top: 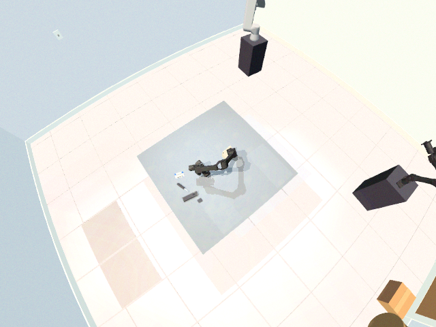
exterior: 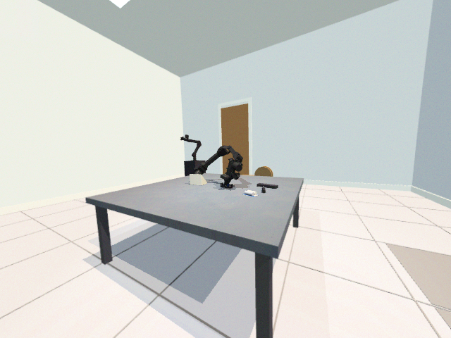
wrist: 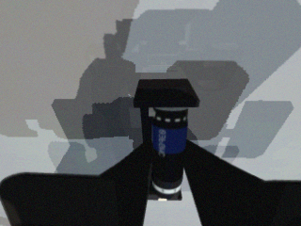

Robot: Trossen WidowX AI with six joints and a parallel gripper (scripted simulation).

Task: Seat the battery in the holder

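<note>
Now: gripper tip 1 cm below the battery. From my gripper tip the other things lie so: small dark block 22 cm ahead, 25 cm to the left, 2 cm below; thin dark tool 29 cm ahead, 4 cm to the left, 1 cm below; long dark bar 28 cm ahead, 16 cm to the left.
</note>
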